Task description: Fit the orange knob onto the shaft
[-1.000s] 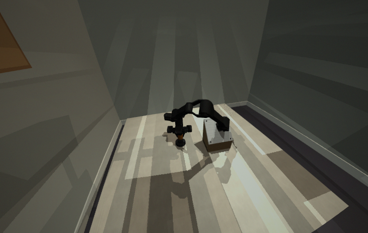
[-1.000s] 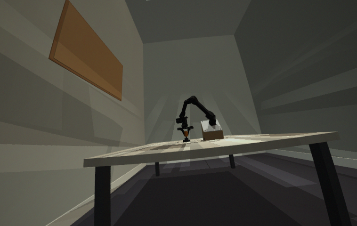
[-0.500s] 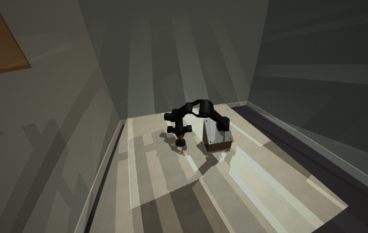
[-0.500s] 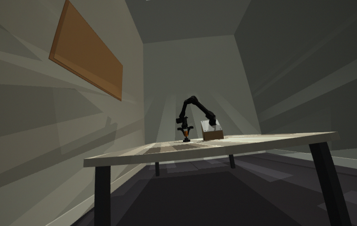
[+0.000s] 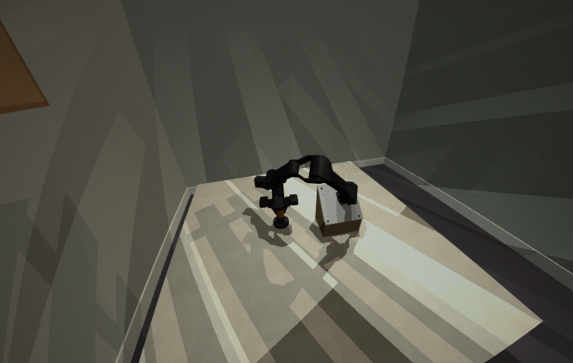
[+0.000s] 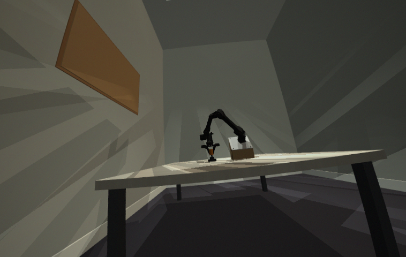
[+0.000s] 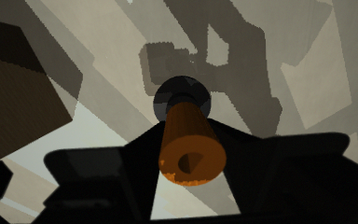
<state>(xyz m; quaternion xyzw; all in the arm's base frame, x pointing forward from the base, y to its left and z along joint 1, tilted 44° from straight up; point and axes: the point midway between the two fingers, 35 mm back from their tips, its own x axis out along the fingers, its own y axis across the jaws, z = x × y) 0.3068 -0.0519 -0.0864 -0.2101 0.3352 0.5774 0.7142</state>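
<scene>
My gripper tip is now 20 mm below the orange knob. From my gripper tip the other things lie so: dark round pedestal (40 mm below).
</scene>
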